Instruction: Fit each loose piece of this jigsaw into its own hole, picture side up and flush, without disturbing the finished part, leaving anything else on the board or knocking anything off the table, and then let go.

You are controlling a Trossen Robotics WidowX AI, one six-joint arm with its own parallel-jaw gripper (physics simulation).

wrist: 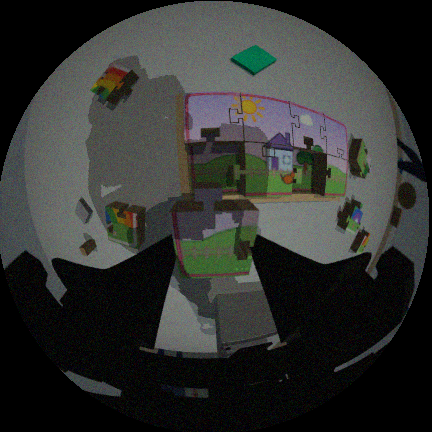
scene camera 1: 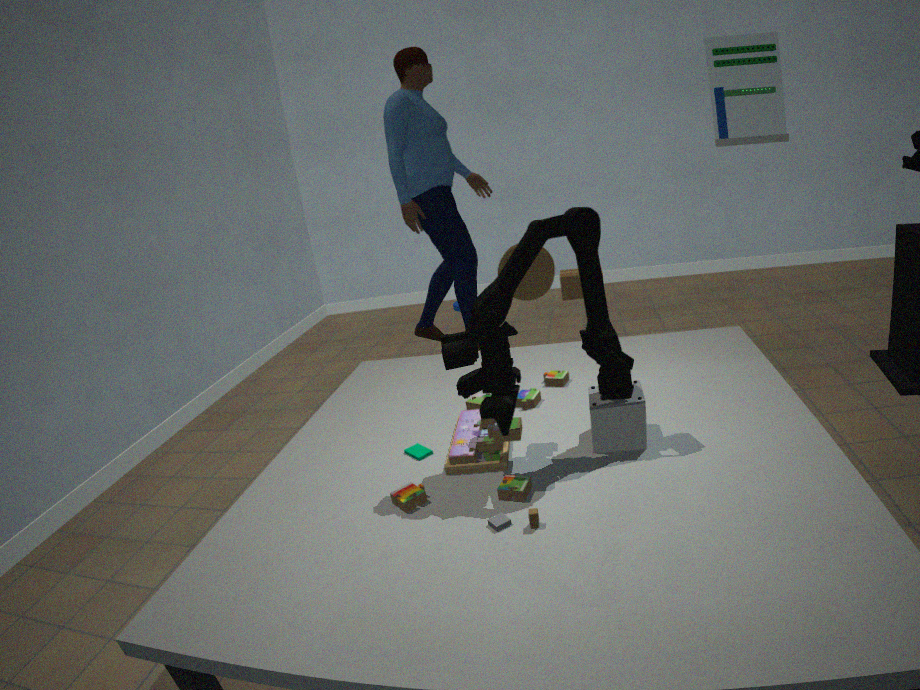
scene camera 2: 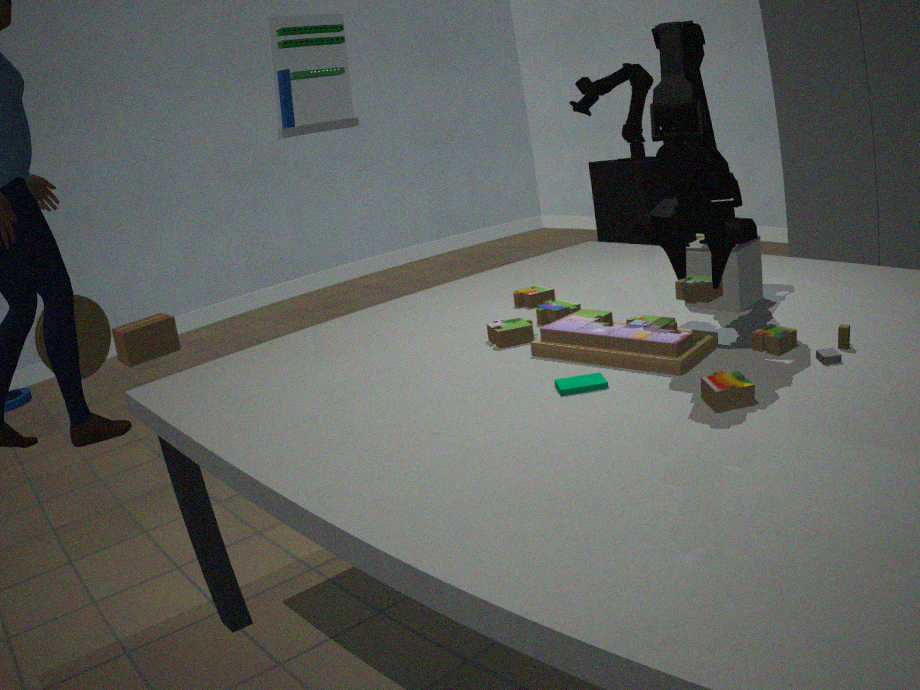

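Observation:
My gripper (scene camera 1: 506,427) (scene camera 2: 698,280) (wrist: 213,239) is shut on a jigsaw piece (scene camera 2: 698,291) (wrist: 212,250) with green hill, fence and a pink border at its left and bottom. The piece is in the air, picture side up, between the board (scene camera 1: 475,468) (scene camera 2: 605,357) (wrist: 183,150) and the robot's base. The finished part (scene camera 1: 464,430) (scene camera 2: 594,330) (wrist: 270,112) shows purple sky, sun and house. In the wrist view, one hole (wrist: 215,175) is at the board's lower left, and another (wrist: 302,182) is right of the house. The arm partly hides the board in scene camera 1.
Other picture pieces lie around the board: a rainbow one (scene camera 1: 409,496) (scene camera 2: 728,389) (wrist: 112,82), a green-red one (scene camera 1: 514,487) (scene camera 2: 774,339) (wrist: 125,225), and several beyond its far end (scene camera 1: 528,398) (scene camera 2: 510,332) (wrist: 359,157). Also a green tile (scene camera 2: 581,383), grey block (scene camera 1: 499,522) and wooden peg (scene camera 1: 533,518).

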